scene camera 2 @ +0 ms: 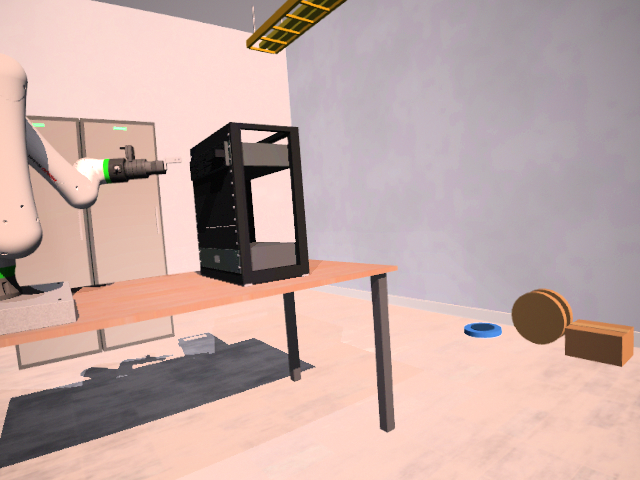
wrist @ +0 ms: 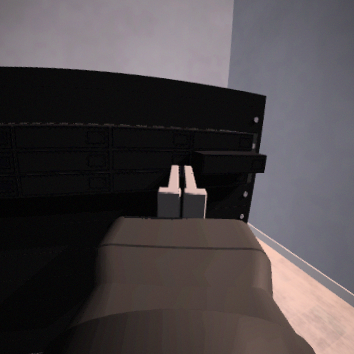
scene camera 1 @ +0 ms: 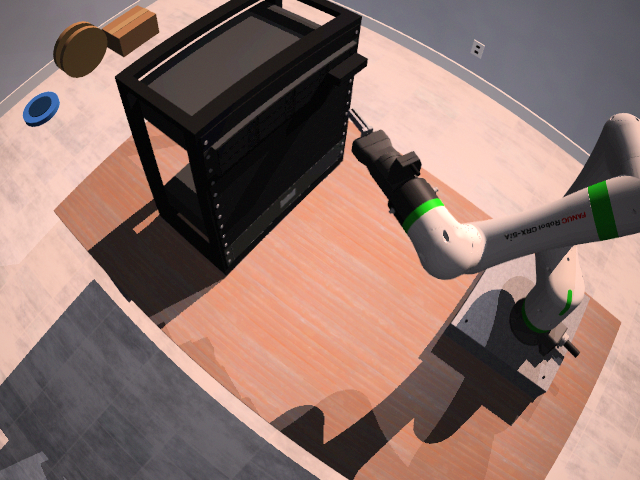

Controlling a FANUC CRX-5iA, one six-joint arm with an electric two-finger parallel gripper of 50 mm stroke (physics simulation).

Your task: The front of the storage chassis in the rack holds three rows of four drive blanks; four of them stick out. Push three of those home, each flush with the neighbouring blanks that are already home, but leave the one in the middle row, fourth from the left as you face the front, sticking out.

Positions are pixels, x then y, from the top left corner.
Scene:
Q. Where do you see a black rack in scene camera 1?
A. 260, 104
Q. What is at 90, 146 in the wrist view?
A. A black rack.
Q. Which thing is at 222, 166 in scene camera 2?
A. A black rack.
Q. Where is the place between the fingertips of my gripper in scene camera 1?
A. At 351, 111

